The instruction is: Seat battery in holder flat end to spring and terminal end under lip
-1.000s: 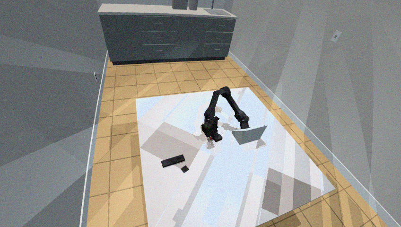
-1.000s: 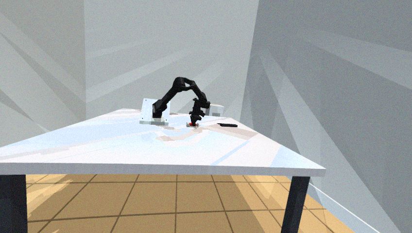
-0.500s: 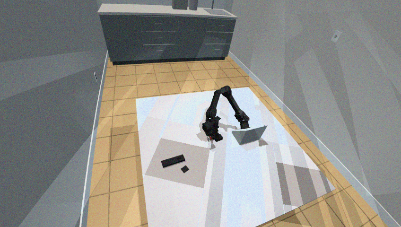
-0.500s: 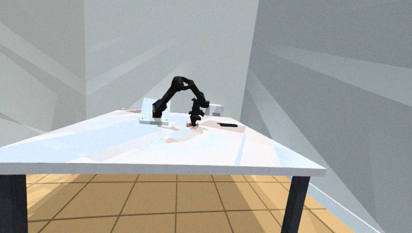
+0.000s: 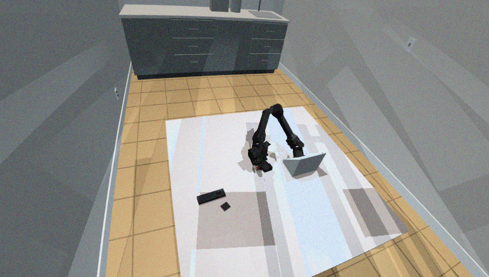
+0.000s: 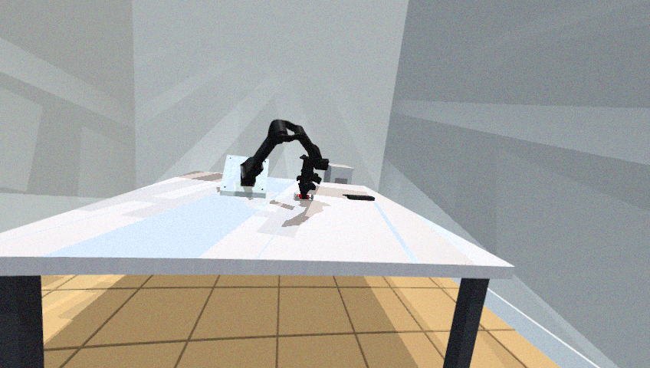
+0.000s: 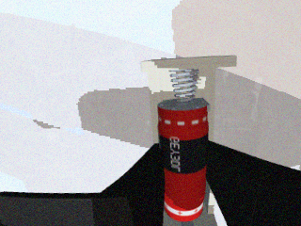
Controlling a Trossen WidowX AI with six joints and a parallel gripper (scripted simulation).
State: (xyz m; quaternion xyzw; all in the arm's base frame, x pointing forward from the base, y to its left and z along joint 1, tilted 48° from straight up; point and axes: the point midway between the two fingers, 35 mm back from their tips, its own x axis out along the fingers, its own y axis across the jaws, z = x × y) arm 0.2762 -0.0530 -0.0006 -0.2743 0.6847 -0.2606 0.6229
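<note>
Now: gripper tip 10 mm below the battery. Round my gripper tip: flat black bar: 360 mm ahead, 100 mm to the left, 10 mm above; small black square: 310 mm ahead, 180 mm to the left, 10 mm below.
</note>
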